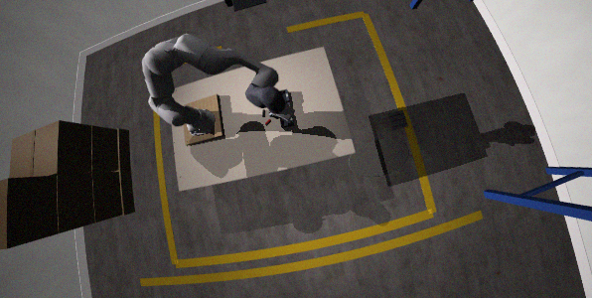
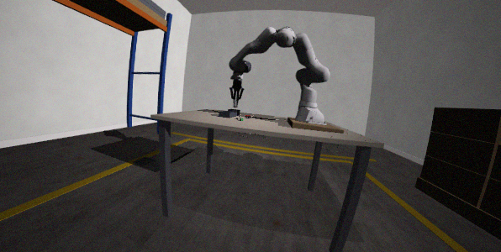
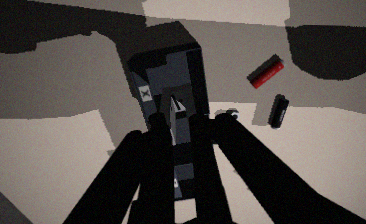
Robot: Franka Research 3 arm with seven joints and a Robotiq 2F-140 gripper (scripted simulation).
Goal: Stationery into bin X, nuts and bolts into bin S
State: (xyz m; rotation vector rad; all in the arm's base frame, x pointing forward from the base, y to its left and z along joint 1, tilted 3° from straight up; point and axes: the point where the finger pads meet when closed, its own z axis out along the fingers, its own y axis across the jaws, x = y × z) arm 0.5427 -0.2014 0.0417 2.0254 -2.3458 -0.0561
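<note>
The grey nut lies 100 mm below my hand, 90 mm to the left of it and 60 mm behind it. The rest, counted from my hand: black cylinder: 130 mm behind, 110 mm to the left, 90 mm below; then bin: 80 mm to the left, 80 mm below, 20 mm ahead; then red cylinder: 120 mm behind, 90 mm below, 40 mm to the left.
</note>
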